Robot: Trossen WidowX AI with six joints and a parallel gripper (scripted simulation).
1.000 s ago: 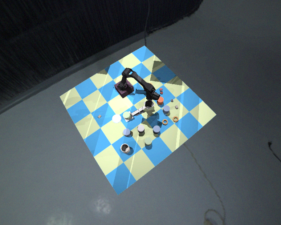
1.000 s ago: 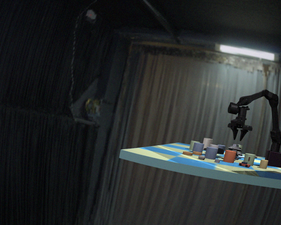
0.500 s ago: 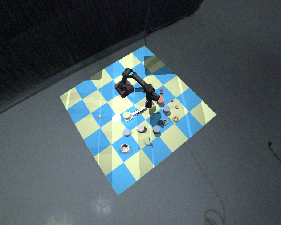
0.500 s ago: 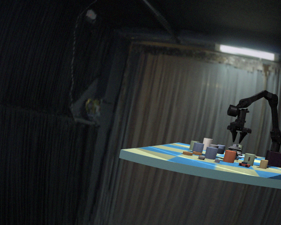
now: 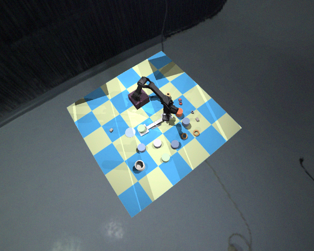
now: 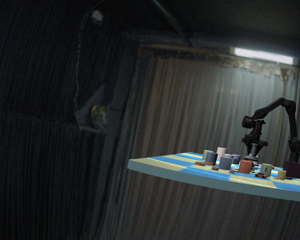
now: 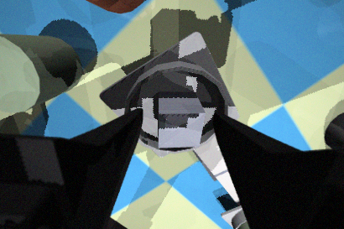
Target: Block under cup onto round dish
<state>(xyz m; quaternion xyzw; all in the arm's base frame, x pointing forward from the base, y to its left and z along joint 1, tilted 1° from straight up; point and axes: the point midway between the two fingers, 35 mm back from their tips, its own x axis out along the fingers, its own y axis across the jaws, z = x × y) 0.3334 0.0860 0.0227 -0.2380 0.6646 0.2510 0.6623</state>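
Right now the white round dish is 140 mm behind my gripper tip, 350 mm to the right of it and 90 mm below it. From my gripper tip the other things lie so: red-brown cylinder 40 mm ahead, 110 mm to the left, 50 mm below; then cup 170 mm ahead, 490 mm to the right, 50 mm below.
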